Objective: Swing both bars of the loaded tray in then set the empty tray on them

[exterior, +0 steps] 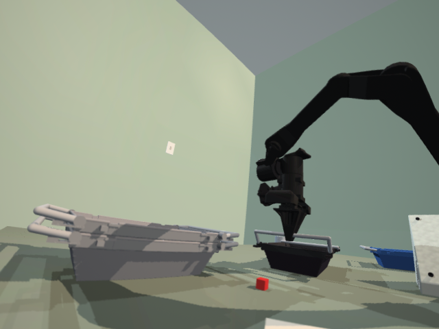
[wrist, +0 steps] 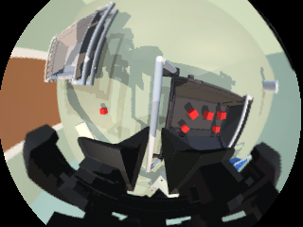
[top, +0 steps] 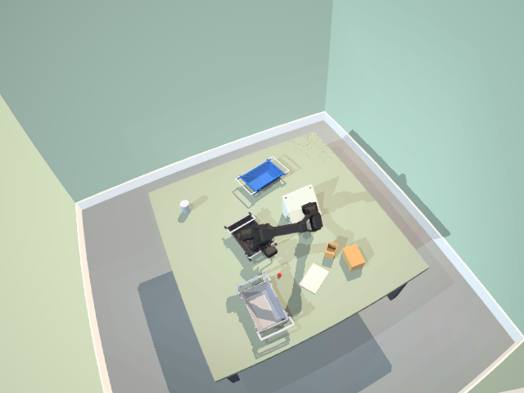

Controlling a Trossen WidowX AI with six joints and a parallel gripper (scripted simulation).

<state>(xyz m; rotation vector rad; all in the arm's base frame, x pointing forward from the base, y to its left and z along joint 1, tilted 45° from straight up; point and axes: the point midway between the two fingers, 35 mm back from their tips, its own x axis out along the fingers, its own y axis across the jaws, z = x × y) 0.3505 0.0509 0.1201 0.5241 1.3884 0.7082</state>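
The blue tray is 50 cm to the right of my gripper tip, 25 cm behind it and 3 cm below it. Also, from my gripper tip: sheet: 25 cm to the left, 17 cm behind, 7 cm below.
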